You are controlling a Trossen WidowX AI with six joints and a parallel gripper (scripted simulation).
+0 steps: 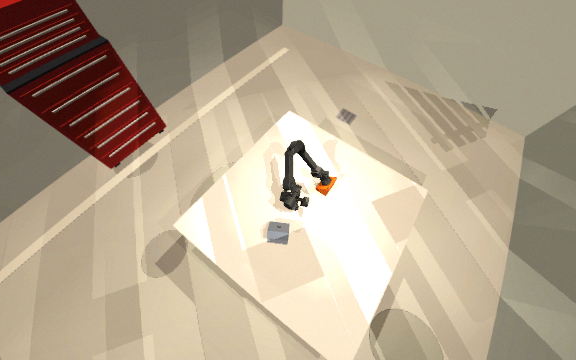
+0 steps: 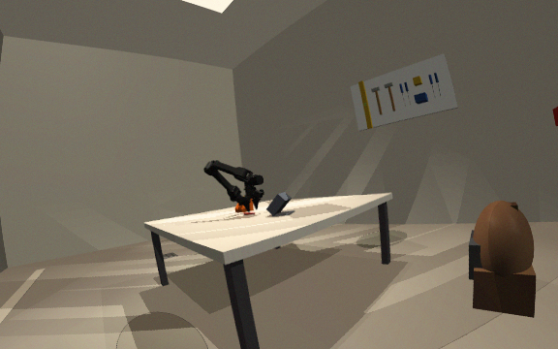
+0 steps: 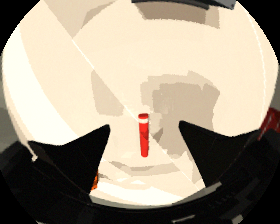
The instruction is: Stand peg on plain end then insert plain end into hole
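My gripper tip is now 10 mm past the red peg and 20 mm above it. Round my gripper tip: grey sloped panel 220 mm ahead, 10 mm to the left, 40 mm above.
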